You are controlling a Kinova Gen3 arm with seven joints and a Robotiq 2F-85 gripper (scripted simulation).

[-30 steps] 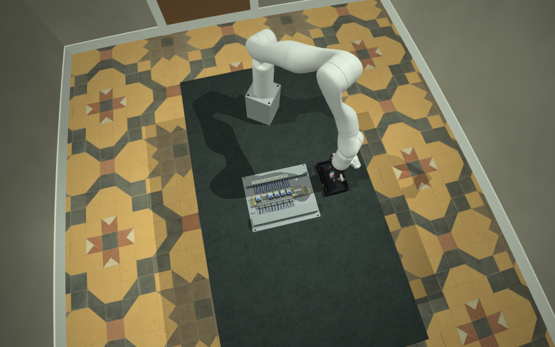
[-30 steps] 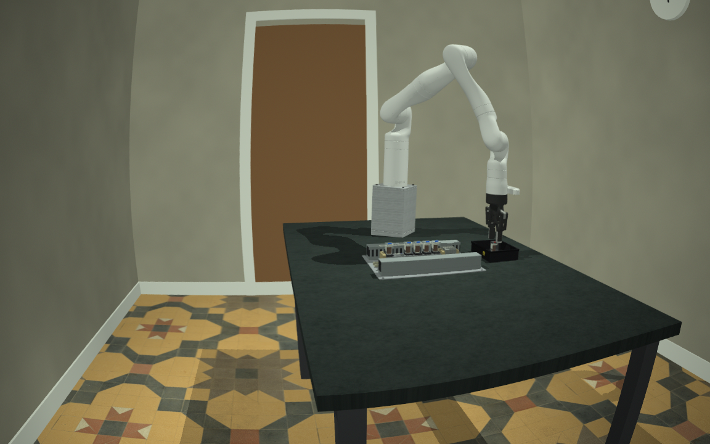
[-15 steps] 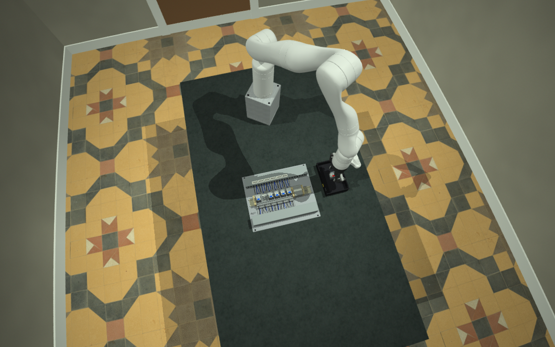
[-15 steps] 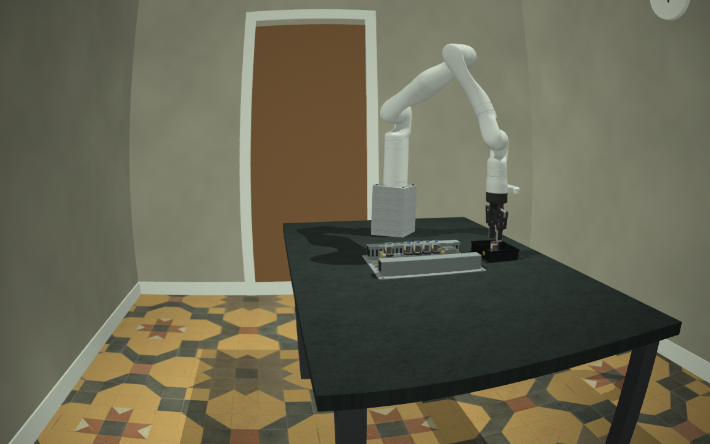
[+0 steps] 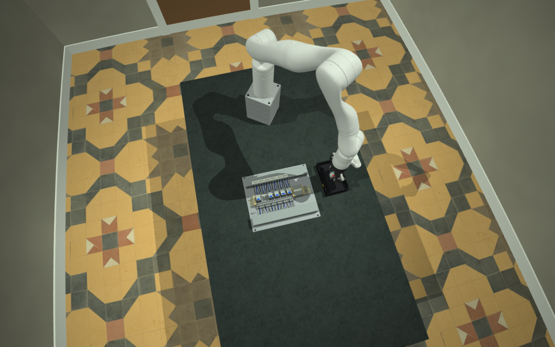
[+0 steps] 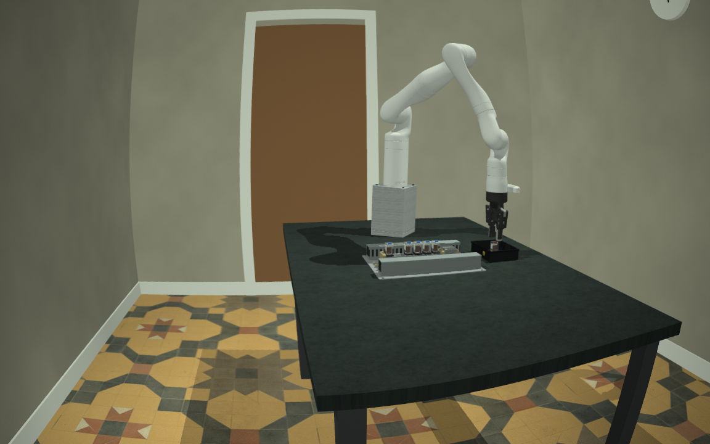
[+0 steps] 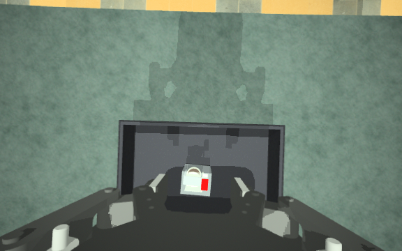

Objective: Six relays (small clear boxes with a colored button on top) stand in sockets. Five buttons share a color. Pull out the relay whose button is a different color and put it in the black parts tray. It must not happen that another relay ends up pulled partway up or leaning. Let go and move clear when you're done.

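The clear relay lies 4 cm below my hand and 1 cm behind it. Also, from my hand: panel (27 cm to the right, 7 cm below, 1 cm behind); black parts tray (5 cm below).
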